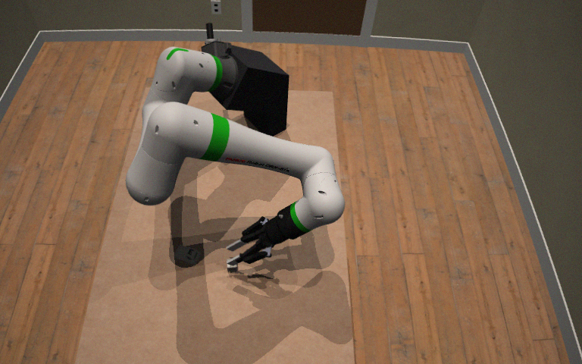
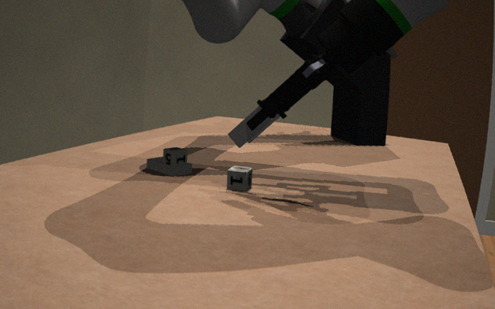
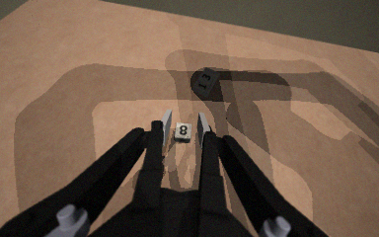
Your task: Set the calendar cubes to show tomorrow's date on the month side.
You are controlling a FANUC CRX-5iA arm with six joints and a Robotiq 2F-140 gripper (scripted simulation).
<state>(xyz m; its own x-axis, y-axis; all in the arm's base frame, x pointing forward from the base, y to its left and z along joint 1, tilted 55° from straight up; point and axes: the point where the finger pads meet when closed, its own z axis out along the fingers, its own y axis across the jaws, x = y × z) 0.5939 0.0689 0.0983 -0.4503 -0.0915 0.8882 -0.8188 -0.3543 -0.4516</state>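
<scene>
Right now the grey number cube is 8 cm below my hand and 2 cm to the right of it. The rest, counted from my hand: grey calendar tray: 16 cm to the right, 9 cm below, 6 cm behind.
</scene>
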